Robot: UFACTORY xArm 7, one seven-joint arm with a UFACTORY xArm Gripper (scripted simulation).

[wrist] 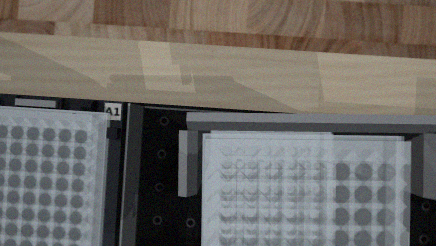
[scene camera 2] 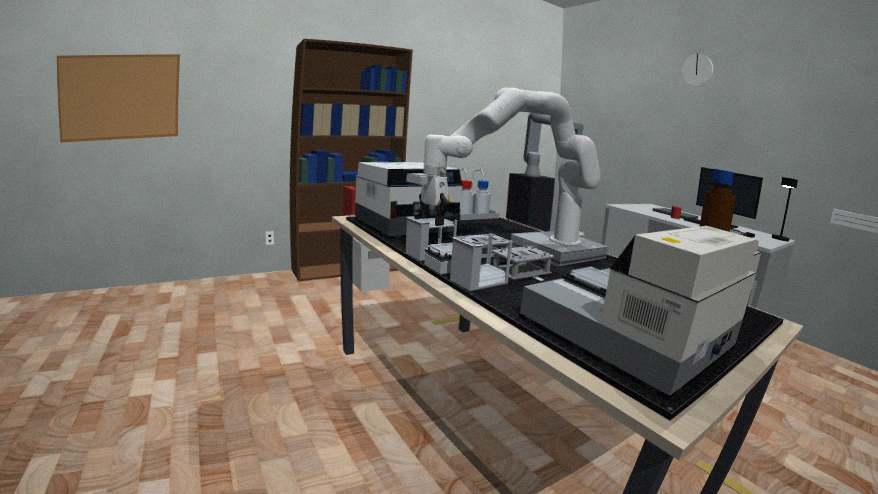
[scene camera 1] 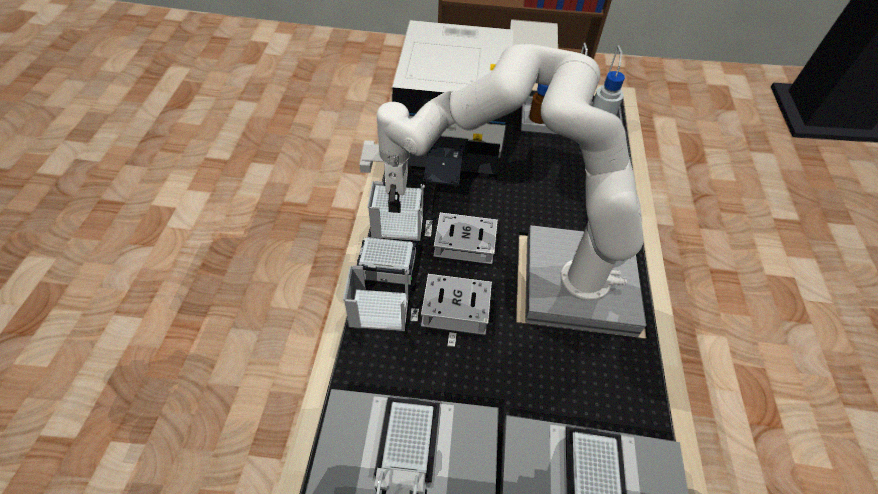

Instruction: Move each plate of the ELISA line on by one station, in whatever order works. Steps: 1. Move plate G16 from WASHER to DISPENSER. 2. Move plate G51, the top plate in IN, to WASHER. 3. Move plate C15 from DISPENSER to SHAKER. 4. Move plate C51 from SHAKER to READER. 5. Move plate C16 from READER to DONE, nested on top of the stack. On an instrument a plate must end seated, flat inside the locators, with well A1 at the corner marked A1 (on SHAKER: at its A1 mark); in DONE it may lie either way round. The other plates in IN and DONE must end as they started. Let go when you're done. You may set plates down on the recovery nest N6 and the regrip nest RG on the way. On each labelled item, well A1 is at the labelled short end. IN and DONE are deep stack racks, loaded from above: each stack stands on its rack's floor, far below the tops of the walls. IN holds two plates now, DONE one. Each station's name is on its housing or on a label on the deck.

Labels:
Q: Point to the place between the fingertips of my gripper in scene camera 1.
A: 396, 199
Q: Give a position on a dark pull-out tray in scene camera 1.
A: At 435, 172

